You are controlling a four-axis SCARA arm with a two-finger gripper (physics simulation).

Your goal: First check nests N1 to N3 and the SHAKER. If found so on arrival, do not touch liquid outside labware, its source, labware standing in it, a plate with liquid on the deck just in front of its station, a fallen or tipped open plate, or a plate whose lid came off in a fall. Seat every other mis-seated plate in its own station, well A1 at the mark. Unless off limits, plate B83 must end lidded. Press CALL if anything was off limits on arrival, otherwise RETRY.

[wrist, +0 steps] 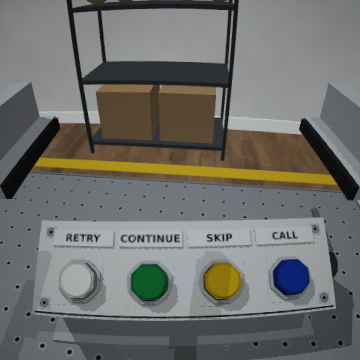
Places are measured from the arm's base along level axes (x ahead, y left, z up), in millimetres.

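Pixels of known places: gripper, fingertip midpoint: (179, 100).
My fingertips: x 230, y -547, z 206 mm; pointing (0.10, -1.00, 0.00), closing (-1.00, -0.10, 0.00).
For each thing: its top centre in the pictures, then the offset to it from my fingertips. "pt": a spot on its surface instead. Level surfaces: height alone.
- pale button panel, middle of its top: (184, 238) 2 mm back, 28 mm right, 109 mm down
- label RETRY, surface spot: (83, 238) pt 72 mm ahead, 24 mm right, 115 mm down
- CONTINUE, surface spot: (150, 238) pt 23 mm ahead, 30 mm right, 115 mm down
- SKIP, surface spot: (219, 237) pt 26 mm back, 36 mm right, 115 mm down
- CALL, surface spot: (285, 235) pt 76 mm back, 42 mm right, 115 mm down
- grey perforated deck, its level: 193 mm down
- dark object, surface spot: (333, 262) pt 124 mm back, 37 mm right, 140 mm down
A pale button panel (185, 306) stands low in the wrist view on the deck. It carries four buttons from left to right: a white one (77, 281) under the label RETRY (83, 238), a green one (149, 282) under CONTINUE (150, 238), a yellow one (222, 281) under SKIP (219, 237), and a blue one (291, 276) under CALL (285, 235). My gripper (179, 100) is open and empty, its dark fingers at the left and right edges of the view, above and to both sides of the panel. Plates, nests N1 to N3 and the shaker do not show.
The grey perforated deck (165, 200) lies around the panel. Beyond its far edge are a yellow floor stripe (185, 170), a wooden floor and a dark shelf rack (155, 73) with two brown boxes (127, 114) (187, 115). A dark object (333, 262) shows partly behind the panel's right end.
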